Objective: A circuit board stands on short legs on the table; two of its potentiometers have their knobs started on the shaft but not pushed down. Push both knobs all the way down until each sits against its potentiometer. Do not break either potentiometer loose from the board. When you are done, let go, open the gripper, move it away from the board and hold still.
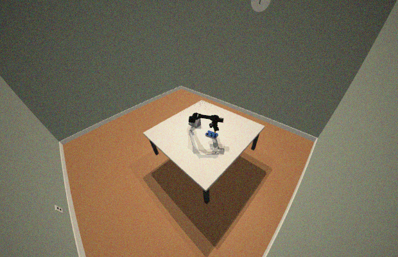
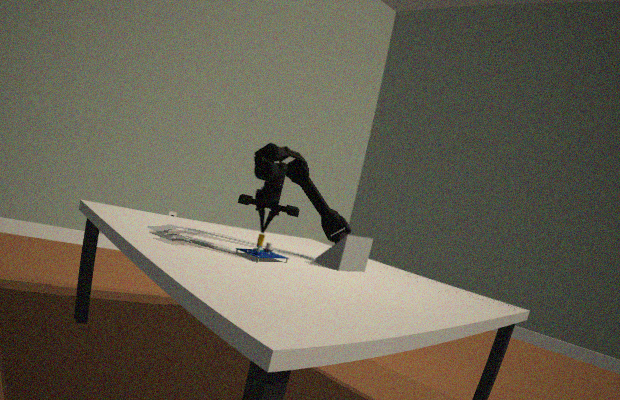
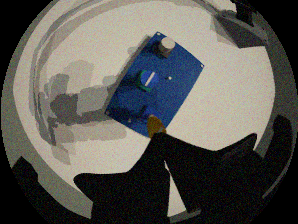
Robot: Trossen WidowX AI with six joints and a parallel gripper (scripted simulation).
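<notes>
Right now my gripper tip is 20 mm above the yellow knob.
</notes>
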